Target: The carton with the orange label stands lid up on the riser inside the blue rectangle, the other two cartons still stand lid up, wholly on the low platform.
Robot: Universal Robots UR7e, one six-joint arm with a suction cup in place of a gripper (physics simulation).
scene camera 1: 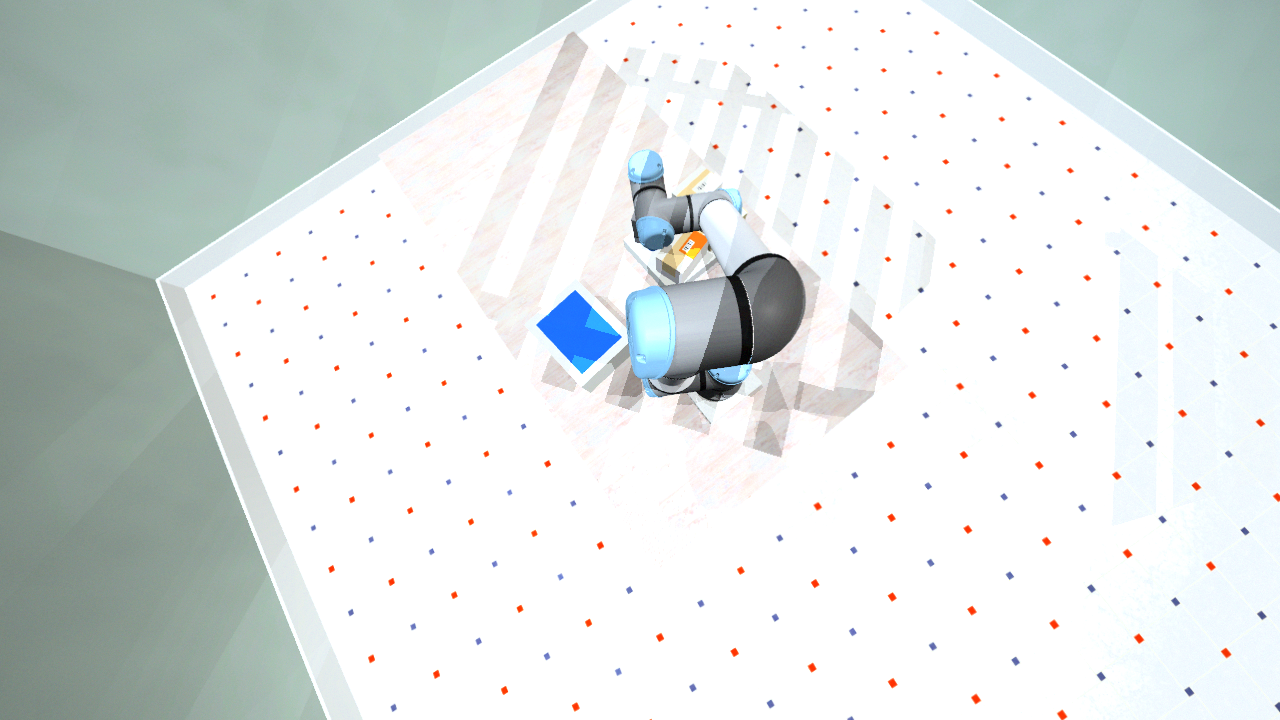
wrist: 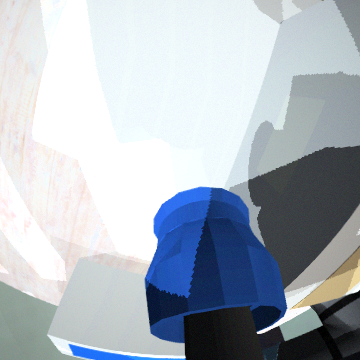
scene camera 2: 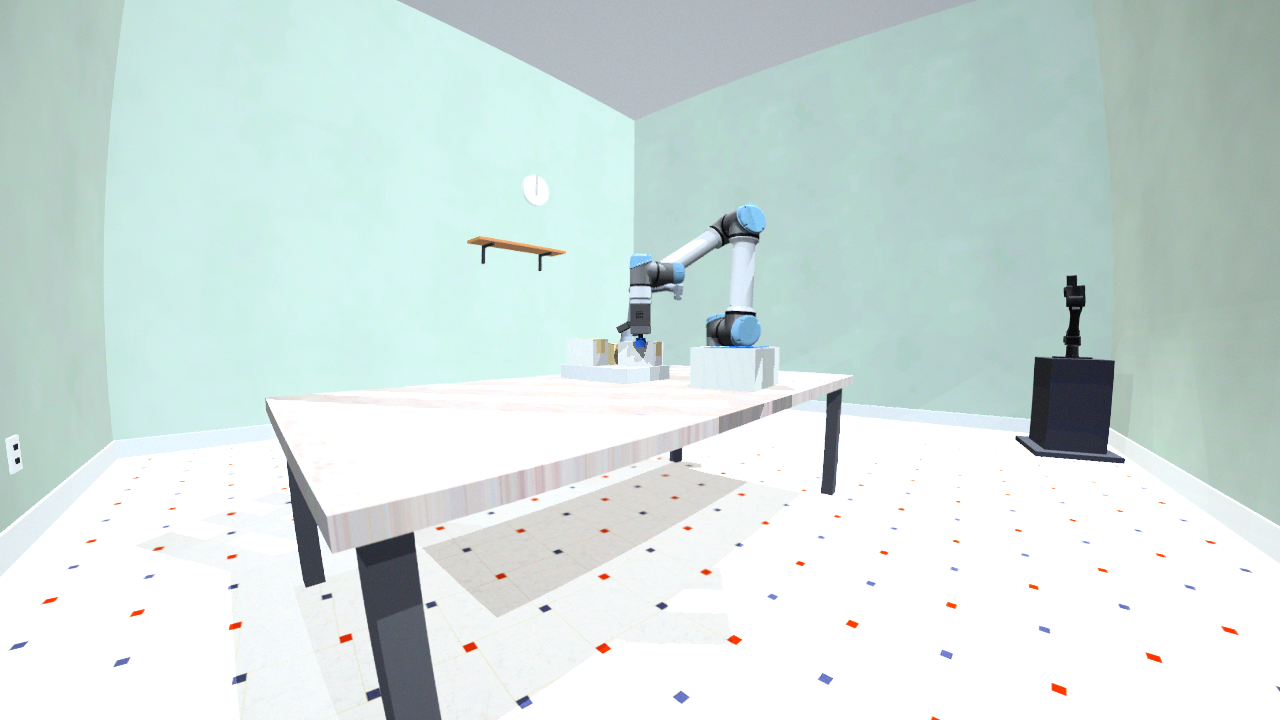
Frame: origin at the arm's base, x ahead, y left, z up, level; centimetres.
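Where they show: hand, its tool point: [wrist: 201, 228] [scene camera 2: 640, 347].
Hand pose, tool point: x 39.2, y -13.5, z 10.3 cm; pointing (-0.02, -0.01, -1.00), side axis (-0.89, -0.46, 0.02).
After its pixels a point has its place.
The carton with the orange label [scene camera 1: 690, 243] @(x 30.9, y -20.5, z 12.3 cm) stands on the low white platform [scene camera 1: 640, 257] @(x 42.2, y -10.6, z 3.7 cm) [scene camera 2: 597, 372] @(x 49.4, y -24.2, z 2.0 cm) [wrist: 150, 89] @(x 43.0, y -17.0, z 3.8 cm), half hidden under the arm. A second tan carton [scene camera 1: 695, 182] @(x 43.4, y -35.7, z 13.3 cm) shows behind the arm's wrist, and cartons [scene camera 2: 610, 352] @(x 36.4, y -28.5, z 8.3 cm) show beside the cup in the side view. My suction cup [wrist: 201, 200] [scene camera 2: 639, 343] hangs low over the platform beside the cartons. Its rim is bare, with nothing on it. A tan carton edge [wrist: 339, 282] @(x 31.6, y -13.5, z 12.3 cm) shows at the lower right of the wrist view. The riser's blue rectangle [scene camera 1: 579, 330] @(x 35.3, y 19.6, z 11.0 cm) [wrist: 107, 351] @(x 40.1, y 11.4, z 11.1 cm) is empty.
The arm's base [scene camera 2: 732, 329] @(x 15.5, y 10.8, z 17.0 cm) stands on a white pedestal [scene camera 2: 733, 367] next to the riser. A dark shadowed carton side [wrist: 307, 214] @(x 36.1, y -15.7, z 11.0 cm) stands close to the right of the cup. The long table [scene camera 2: 500, 429] @(x 117.4, y 10.2, z -1.0 cm) stretches toward the side camera.
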